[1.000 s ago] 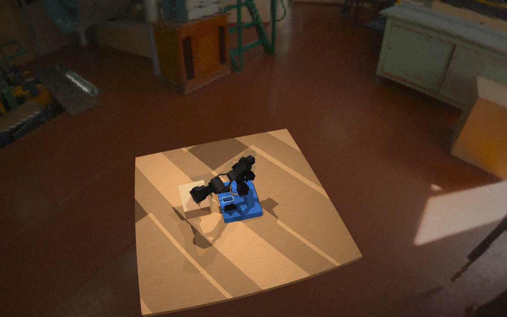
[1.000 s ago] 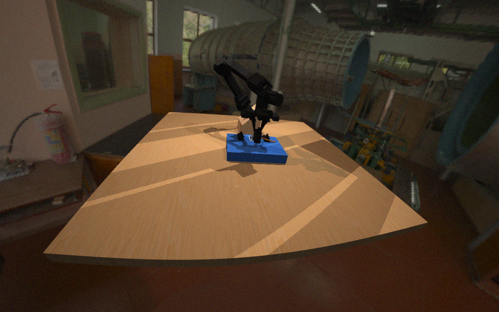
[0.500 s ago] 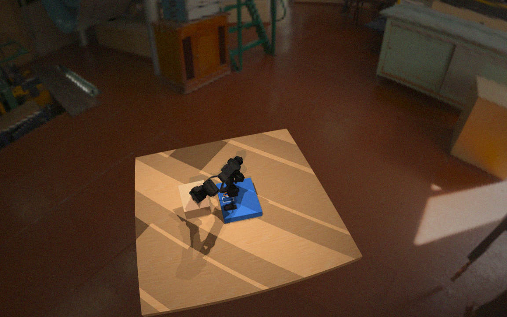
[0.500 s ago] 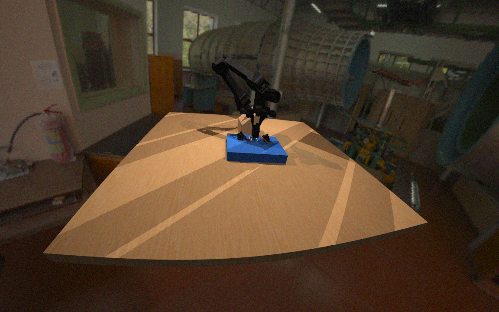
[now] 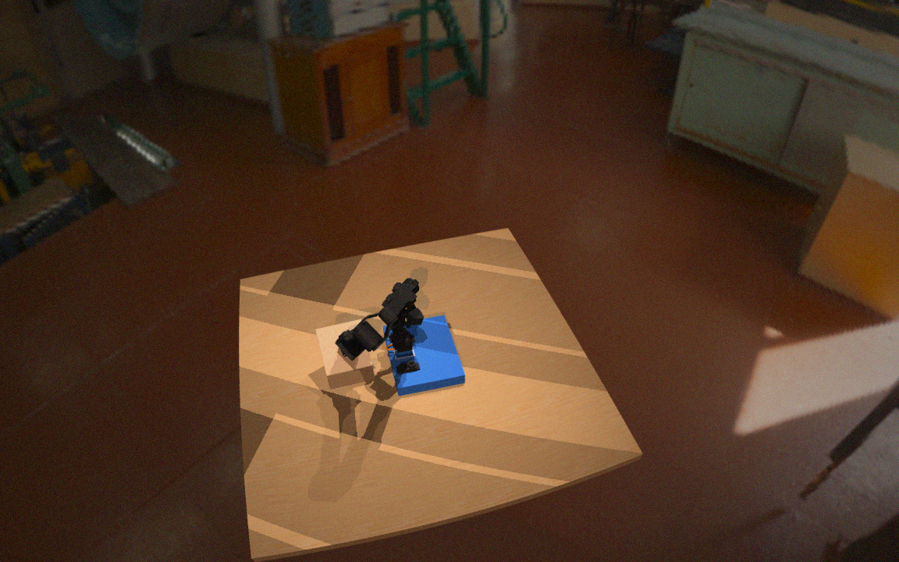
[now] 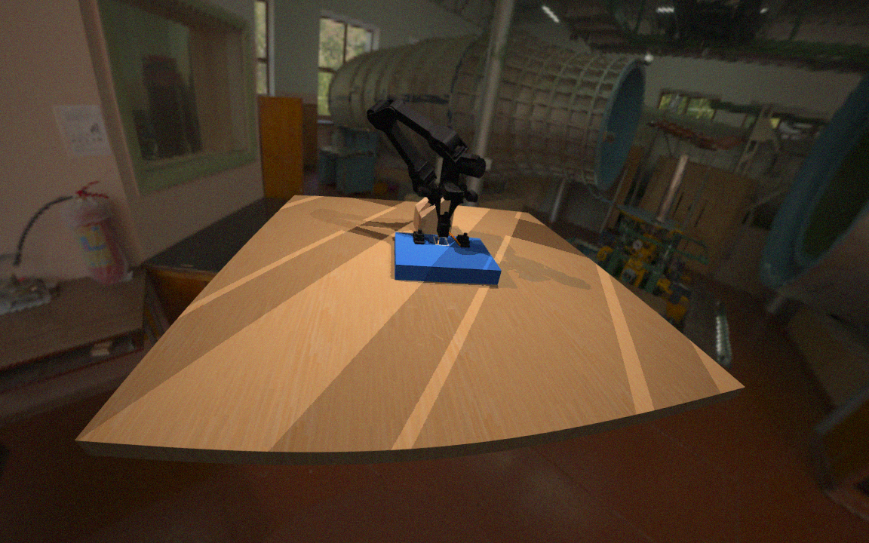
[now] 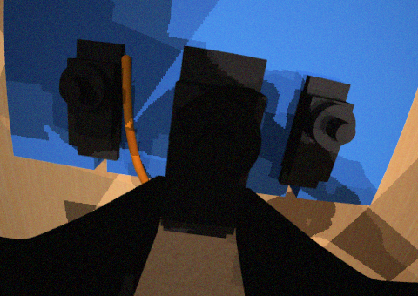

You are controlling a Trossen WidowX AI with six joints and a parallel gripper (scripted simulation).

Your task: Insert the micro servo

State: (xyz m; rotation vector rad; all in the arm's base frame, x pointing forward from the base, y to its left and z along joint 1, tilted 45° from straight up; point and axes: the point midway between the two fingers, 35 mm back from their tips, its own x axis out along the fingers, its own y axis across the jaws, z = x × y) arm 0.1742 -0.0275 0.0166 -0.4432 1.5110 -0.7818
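The blue deck lies 12 cm ahead of my gripper tip, 2 cm to the right of it and 10 cm below it.
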